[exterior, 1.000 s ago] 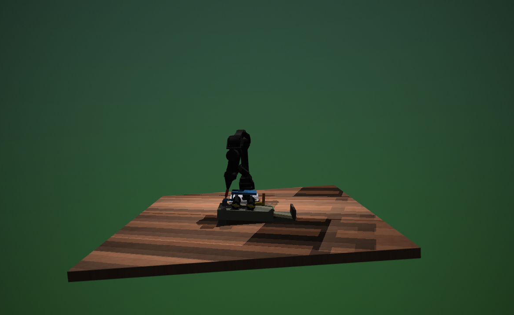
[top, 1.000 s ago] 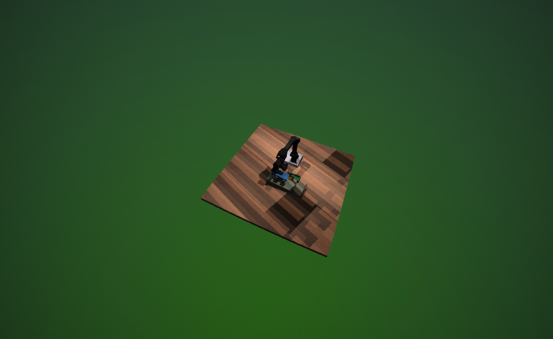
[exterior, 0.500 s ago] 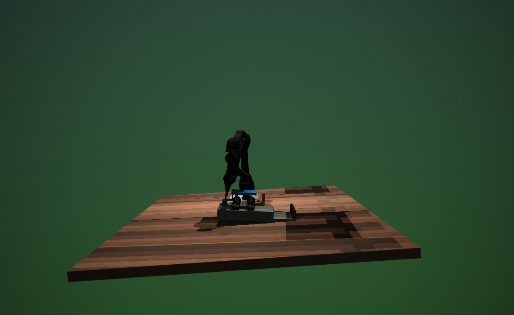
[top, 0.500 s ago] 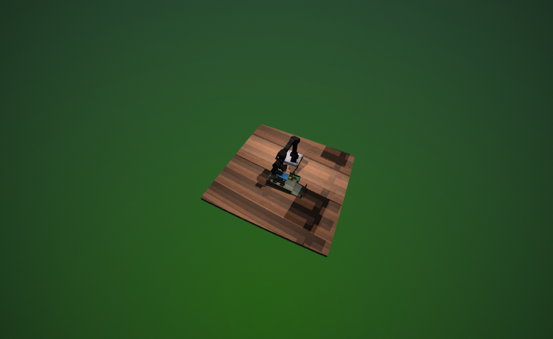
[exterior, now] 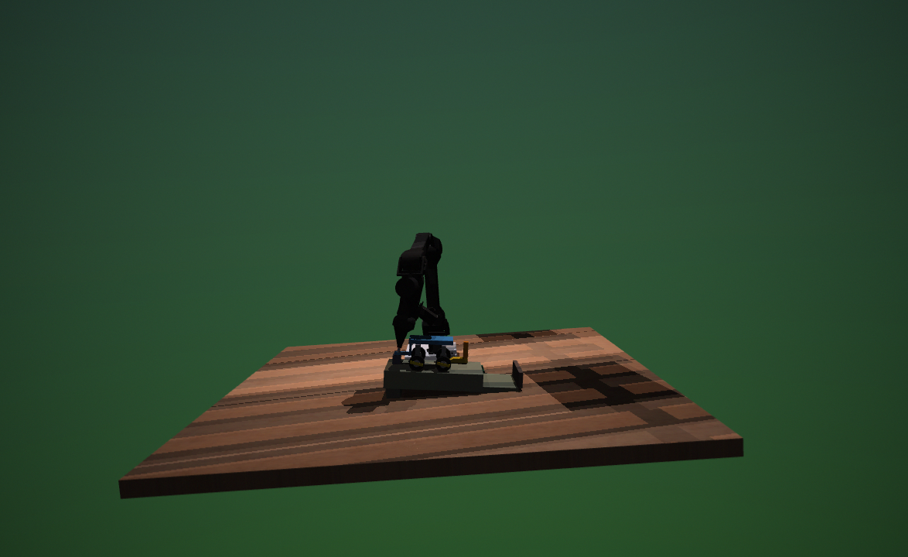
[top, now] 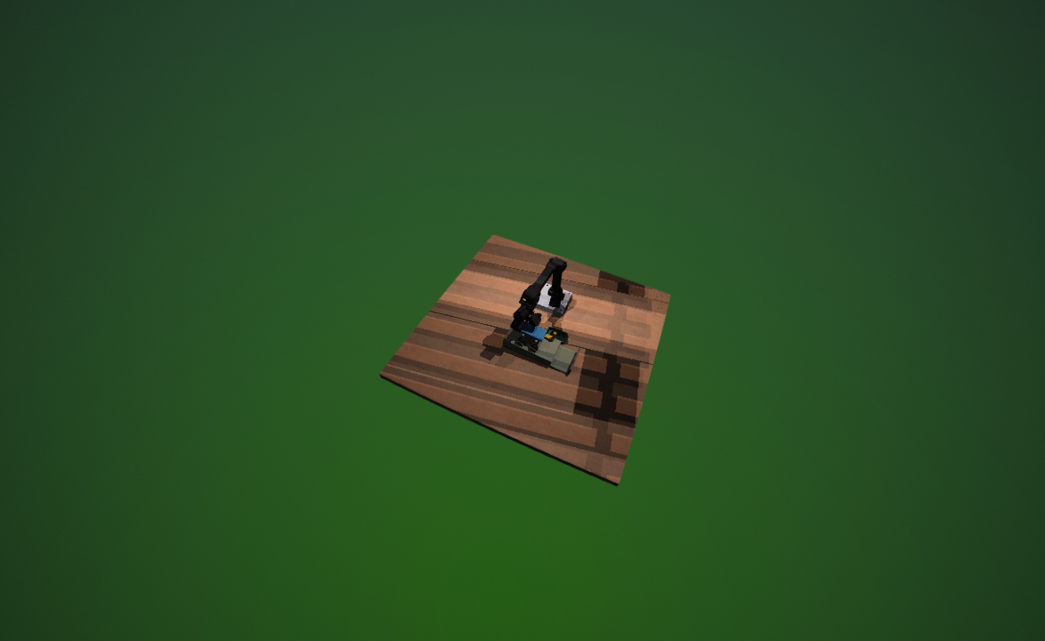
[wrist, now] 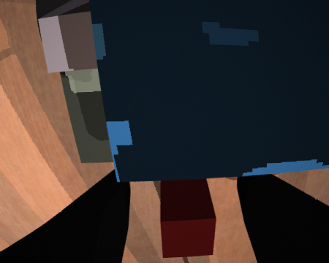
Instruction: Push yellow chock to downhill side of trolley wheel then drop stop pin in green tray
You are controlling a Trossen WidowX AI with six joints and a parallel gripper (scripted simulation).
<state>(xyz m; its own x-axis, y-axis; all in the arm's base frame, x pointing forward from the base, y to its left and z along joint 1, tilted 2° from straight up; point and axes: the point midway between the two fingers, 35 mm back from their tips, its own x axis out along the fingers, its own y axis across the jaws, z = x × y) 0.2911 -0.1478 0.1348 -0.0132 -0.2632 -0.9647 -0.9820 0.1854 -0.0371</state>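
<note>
My gripper tip is 10 mm past the yellow chock, 180 mm to the right of it and 50 mm above it. Also, from my gripper tip: trolley (30 mm ahead, 80 mm to the left, 20 mm below); red-headed stop pin (10 mm below); ramp (40 mm ahead, 90 mm to the left, 90 mm below).
</note>
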